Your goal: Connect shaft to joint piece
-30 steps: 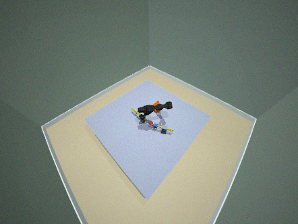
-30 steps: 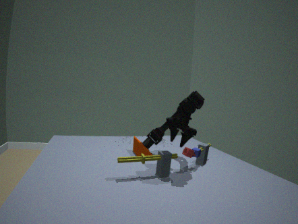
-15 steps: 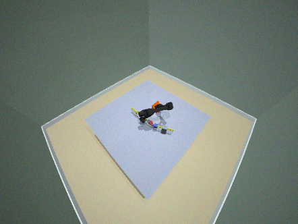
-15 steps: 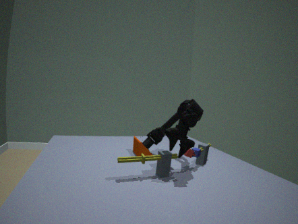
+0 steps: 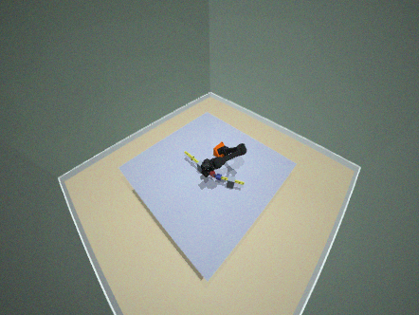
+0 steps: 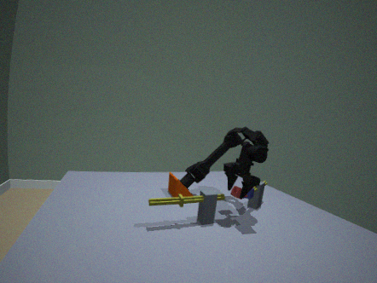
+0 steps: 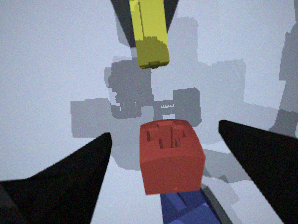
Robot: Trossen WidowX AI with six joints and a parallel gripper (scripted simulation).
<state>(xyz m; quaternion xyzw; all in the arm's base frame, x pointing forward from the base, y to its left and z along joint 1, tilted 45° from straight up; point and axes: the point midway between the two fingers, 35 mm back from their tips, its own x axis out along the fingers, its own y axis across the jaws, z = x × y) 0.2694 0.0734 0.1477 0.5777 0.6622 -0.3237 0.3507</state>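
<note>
Right now the red square joint piece is 20 mm to the left of my gripper tip.
</note>
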